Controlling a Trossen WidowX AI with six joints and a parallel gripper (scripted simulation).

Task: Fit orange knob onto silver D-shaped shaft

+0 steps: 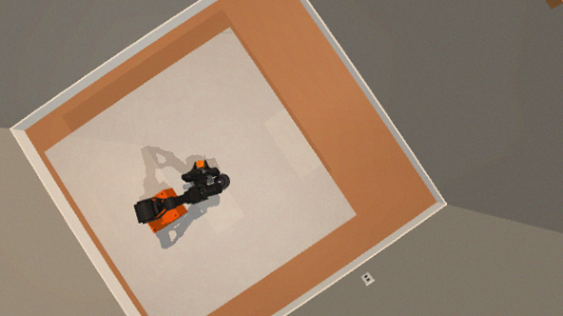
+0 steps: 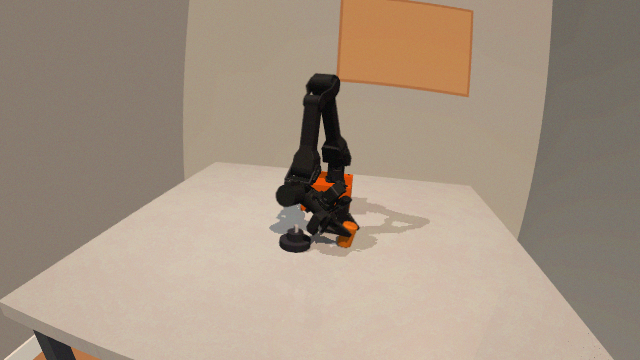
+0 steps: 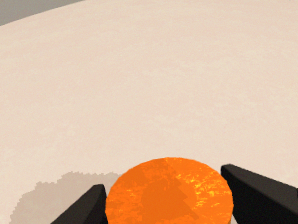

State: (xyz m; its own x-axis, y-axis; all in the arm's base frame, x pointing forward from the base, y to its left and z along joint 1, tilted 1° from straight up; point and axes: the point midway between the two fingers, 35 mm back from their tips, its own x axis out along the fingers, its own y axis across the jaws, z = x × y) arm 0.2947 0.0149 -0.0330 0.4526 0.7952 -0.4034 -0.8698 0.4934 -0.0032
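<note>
The orange knob is 2 cm to the right of my gripper tip and 1 cm behind it. Round my gripper tip: round dark pedestal: 16 cm to the right, 2 cm below.
</note>
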